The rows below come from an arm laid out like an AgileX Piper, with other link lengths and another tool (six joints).
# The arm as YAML. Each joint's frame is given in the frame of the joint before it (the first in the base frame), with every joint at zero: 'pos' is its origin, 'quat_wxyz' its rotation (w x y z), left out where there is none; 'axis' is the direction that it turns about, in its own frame. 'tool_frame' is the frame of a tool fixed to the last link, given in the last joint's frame.
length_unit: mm
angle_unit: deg
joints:
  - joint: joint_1
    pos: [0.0, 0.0, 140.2]
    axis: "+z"
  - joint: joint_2
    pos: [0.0, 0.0, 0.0]
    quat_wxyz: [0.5, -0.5, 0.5, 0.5]
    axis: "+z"
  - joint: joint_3
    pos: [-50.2, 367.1, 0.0]
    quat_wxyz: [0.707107, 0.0, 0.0, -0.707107]
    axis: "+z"
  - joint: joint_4
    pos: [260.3, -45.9, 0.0]
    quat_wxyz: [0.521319, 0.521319, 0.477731, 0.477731]
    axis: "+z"
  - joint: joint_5
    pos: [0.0, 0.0, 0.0]
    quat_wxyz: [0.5, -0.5, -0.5, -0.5]
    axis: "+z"
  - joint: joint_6
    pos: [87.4, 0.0, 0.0]
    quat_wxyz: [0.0, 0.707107, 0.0, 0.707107]
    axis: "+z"
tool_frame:
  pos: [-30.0, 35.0, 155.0]
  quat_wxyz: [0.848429, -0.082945, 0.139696, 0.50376]
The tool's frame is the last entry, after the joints.
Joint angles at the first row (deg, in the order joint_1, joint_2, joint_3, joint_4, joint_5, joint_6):
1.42, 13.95, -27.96, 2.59, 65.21, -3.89
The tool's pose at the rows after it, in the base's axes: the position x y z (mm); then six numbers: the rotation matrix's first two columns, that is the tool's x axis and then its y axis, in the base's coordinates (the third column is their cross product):
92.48 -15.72 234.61 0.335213 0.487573 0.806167 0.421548 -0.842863 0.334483
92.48 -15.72 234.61 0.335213 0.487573 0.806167 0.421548 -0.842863 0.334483
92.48 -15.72 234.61 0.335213 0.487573 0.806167 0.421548 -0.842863 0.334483
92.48 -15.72 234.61 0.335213 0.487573 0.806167 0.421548 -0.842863 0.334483
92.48 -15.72 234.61 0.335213 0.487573 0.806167 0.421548 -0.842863 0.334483
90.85 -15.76 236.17 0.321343 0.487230 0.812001 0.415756 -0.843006 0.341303
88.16 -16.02 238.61 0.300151 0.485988 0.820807 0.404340 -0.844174 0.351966
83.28 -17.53 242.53 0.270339 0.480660 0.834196 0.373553 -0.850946 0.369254
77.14 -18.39 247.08 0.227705 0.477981 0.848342 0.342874 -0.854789 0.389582
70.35 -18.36 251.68 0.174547 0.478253 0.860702 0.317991 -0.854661 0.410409
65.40 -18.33 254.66 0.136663 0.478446 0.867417 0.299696 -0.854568 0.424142
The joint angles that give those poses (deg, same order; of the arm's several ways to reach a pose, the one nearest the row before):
1.42, 13.95, -27.96, 2.67, 65.21, -3.89
1.42, 13.95, -27.96, 2.67, 65.21, -3.89
1.42, 13.95, -27.96, 2.67, 65.21, -3.89
1.42, 13.95, -27.96, 2.67, 65.21, -3.89
1.42, 13.95, -27.96, 2.67, 65.21, -3.89
1.42, 12.96, -27.96, 2.67, 65.21, -3.89
1.28, 11.40, -27.96, 2.67, 65.21, -3.90
0.32, 8.77, -27.96, 2.67, 65.20, -3.89
-0.29, 5.52, -27.96, 2.67, 65.21, -3.89
-0.29, 1.96, -27.96, 2.67, 65.21, -3.89
-0.29, -0.55, -27.96, 2.67, 65.21, -3.89

